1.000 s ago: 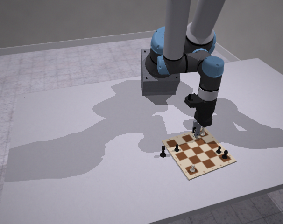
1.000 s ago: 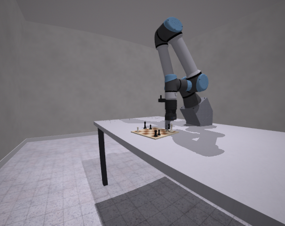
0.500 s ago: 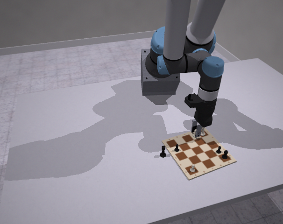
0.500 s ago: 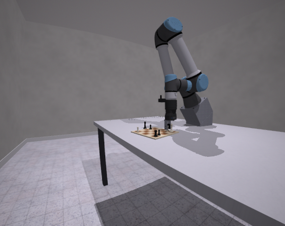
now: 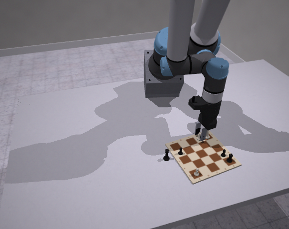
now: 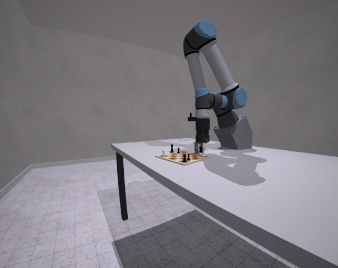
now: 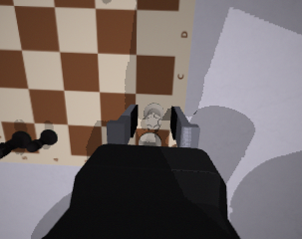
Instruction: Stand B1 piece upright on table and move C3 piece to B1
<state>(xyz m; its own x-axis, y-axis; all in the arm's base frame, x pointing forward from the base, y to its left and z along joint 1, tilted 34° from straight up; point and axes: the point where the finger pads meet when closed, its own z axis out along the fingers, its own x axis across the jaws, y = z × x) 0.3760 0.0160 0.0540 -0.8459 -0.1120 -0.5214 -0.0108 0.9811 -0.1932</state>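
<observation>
The tall white piece is 30 mm to the left of my hand. Round my hand: white pawn: 160 mm ahead, 110 mm to the right, 10 mm below; then chessboard: 80 mm ahead, 40 mm to the right, 30 mm below.
</observation>
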